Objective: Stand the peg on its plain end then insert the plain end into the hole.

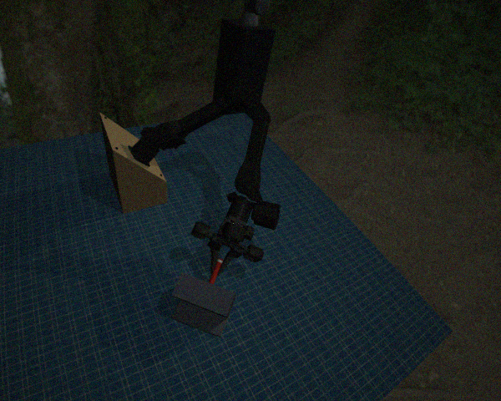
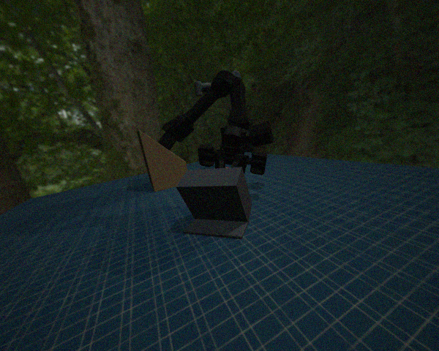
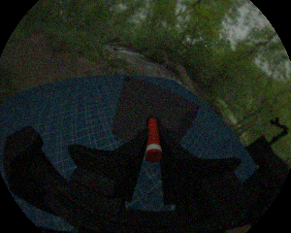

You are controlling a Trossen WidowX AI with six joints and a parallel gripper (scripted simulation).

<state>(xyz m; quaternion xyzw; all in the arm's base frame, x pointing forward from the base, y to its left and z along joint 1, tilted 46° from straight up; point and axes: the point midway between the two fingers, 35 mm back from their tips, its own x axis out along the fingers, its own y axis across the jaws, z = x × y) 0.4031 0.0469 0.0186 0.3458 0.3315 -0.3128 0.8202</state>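
My gripper tip is now 40 mm to the left of the dark grey sloped panel, 30 mm short of it and 20 mm above it. From my gripper tip the other things lie so: red peg: 10 mm to the left, 10 mm behind, 10 mm above.
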